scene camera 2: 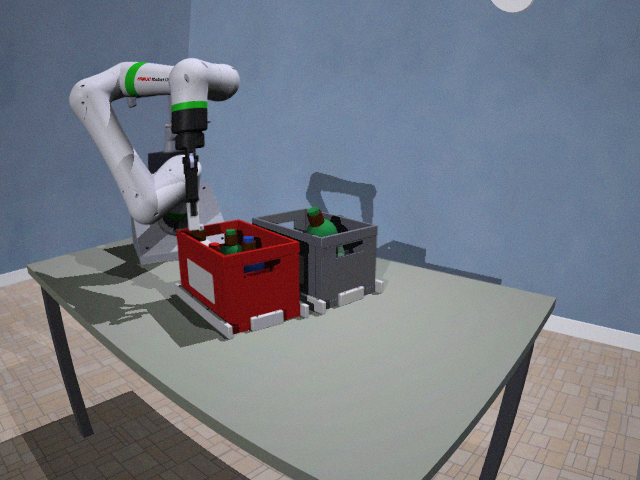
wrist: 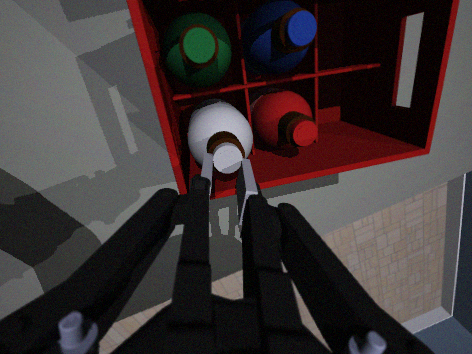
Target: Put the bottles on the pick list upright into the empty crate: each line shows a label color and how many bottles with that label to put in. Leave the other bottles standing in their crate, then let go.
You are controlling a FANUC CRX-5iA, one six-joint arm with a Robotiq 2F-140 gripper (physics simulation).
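Places are measured from the arm's base along level axes (x ahead, y left, z up), in millimetres.
Pixels of known places: gripper, between the fingertips: (scene camera 2: 194,229) (wrist: 225,169); arm's base, origin of its link: (scene camera 2: 178,221).
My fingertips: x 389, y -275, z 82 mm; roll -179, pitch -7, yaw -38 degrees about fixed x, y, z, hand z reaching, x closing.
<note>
Ahead of a thing's pixels: the offset from my fingertips to its top centre. "*": to the spot under its first point. Level surfaces: height alone.
The red crate {dx +105, dy +27, dz -8 mm} (scene camera 2: 258,289) (wrist: 155,100) holds a white bottle {dx +8, dy +10, dz +8 mm} (scene camera 2: 199,235) (wrist: 217,125), a red bottle {dx +87, dy -17, dz -20 mm} (scene camera 2: 214,245) (wrist: 277,117), a green bottle {dx +33, dy +99, dz -20 mm} (scene camera 2: 231,248) (wrist: 198,45) and a blue bottle {dx +118, dy +70, dz -20 mm} (scene camera 2: 249,241) (wrist: 272,37) in divided compartments. My gripper (scene camera 2: 194,227) (wrist: 225,169) points down at the crate's corner, its pale fingertips shut on the white bottle's neck, just below the cap. The bottle is inside its corner compartment. The grey crate {dx +183, dy +245, dz -8 mm} (scene camera 2: 343,271) stands beside the red one; a green-labelled bottle {dx +257, dy +176, dz +52 mm} (scene camera 2: 321,227) leans in it. Its lower inside is hidden.
Low white stops {dx +240, dy -21, dz -153 mm} (scene camera 2: 266,320) {dx +321, dy +206, dz -153 mm} (scene camera 2: 351,295) edge both crates on the table {dz -183 mm} (scene camera 2: 387,372). A dark shape {* dx +210, dy +327, dz -29 mm} (scene camera 2: 338,224) shows inside the grey crate beside the leaning bottle. A white panel {dx +74, dy -60, dz -63 mm} (scene camera 2: 200,280) is on the red crate's side. The crates stand close together.
</note>
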